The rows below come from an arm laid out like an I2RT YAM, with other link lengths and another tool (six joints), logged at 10 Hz.
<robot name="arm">
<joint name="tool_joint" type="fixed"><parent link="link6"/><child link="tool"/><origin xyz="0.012 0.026 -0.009" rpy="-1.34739 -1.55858 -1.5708"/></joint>
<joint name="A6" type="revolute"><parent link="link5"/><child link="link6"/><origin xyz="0.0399 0 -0.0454" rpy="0 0 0"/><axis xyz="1 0 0"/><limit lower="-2.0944" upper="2.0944"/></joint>
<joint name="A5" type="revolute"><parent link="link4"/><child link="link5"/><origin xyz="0.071 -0.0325 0.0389" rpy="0 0 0"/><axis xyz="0 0 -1"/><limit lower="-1.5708" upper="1.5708"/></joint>
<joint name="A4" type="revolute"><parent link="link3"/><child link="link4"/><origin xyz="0.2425 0.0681 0.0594" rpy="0 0 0"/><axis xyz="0 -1 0"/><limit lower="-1.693" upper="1.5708"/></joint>
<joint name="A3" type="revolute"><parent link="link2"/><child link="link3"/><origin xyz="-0.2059 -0.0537 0" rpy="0 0 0"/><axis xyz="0 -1 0"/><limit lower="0" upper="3.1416"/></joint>
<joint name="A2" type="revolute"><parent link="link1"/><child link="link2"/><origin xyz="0.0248 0.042 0.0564" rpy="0 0 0"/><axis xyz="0 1 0"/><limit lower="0" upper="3.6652"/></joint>
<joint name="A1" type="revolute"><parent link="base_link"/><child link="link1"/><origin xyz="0 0 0.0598" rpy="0 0 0"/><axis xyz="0 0 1"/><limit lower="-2.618" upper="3.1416"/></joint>
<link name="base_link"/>
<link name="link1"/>
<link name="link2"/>
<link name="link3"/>
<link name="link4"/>
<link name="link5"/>
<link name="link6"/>
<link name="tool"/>
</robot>
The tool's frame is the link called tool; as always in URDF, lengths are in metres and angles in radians.
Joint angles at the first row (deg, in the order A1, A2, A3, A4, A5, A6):
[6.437, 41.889, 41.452, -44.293, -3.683, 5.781]
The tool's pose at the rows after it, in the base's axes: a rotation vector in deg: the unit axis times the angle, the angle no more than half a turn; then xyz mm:
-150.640 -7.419 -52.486 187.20 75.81 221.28
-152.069 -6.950 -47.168 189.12 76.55 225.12
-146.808 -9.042 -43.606 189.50 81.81 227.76
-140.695 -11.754 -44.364 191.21 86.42 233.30
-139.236 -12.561 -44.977 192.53 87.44 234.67
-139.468 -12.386 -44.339 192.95 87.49 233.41
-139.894 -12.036 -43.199 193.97 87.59 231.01
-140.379 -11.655 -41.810 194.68 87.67 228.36
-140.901 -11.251 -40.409 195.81 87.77 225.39
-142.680 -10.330 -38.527 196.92 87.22 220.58
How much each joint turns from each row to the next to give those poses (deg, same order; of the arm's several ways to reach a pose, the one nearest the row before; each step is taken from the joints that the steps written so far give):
[0.000, 5.419, 5.005, -5.968, -0.415, 0.263]
[-0.002, 3.388, 3.345, -3.826, -0.613, -0.046]
[-0.021, 1.333, 0.698, -0.065, -6.317, -0.021]
[0.023, 0.001, 0.000, 2.515, -5.616, 0.001]
[0.000, 0.110, 0.001, 1.027, -1.202, -0.066]
[0.001, 0.349, -0.002, -0.174, 0.000, 0.001]
[-0.001, 0.700, 0.003, -0.242, 0.022, 0.021]
[0.000, 0.721, -0.003, -0.414, -0.001, 0.000]
[0.001, 0.853, 0.001, -0.305, 0.045, 0.002]
[0.044, 1.094, 0.002, -0.788, 1.137, -0.001]

